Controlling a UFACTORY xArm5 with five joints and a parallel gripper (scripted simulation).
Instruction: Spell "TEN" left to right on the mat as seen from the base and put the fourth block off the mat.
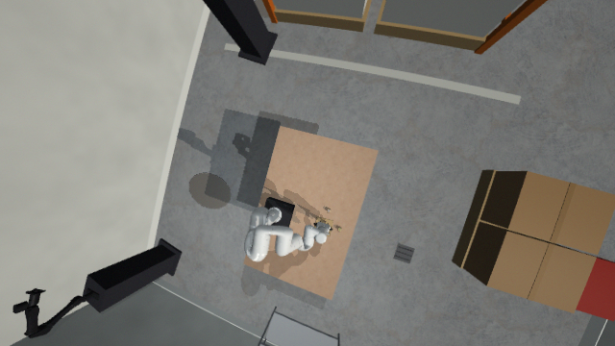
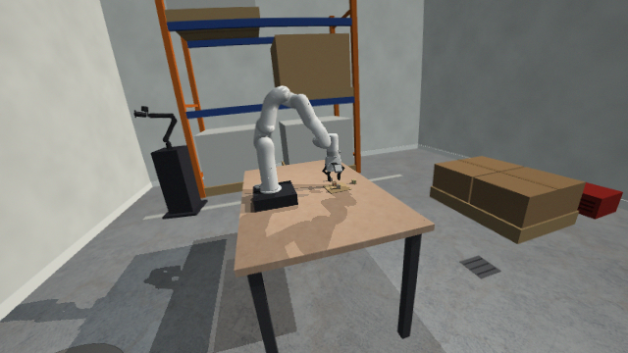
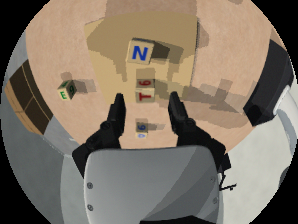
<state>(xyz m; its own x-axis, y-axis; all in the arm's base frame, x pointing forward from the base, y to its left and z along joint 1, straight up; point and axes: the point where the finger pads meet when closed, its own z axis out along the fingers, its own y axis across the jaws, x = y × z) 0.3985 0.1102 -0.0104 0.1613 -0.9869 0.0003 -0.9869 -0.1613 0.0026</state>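
The tan mat lies 1 cm ahead of my hand, 4 cm to the right of it and 5 cm below it.
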